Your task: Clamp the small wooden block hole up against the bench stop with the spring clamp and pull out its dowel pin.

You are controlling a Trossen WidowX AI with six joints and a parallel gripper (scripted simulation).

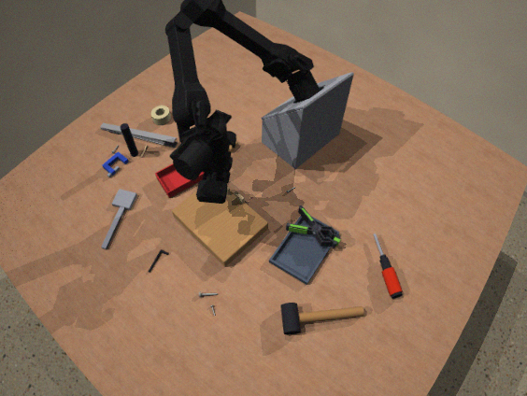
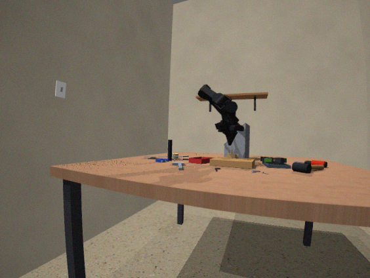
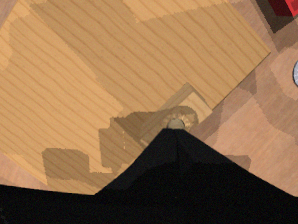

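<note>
My gripper is now 20 mm past the dowel pin, 10 mm to the right of it and 80 mm above it. Also, from my hand: small wooden block: 20 mm behind, 10 mm to the left, 90 mm below; then wooden board: 40 mm ahead, 30 mm to the left, 120 mm below; then bench stop: 30 mm behind, 30 mm to the left, 90 mm below.
</note>
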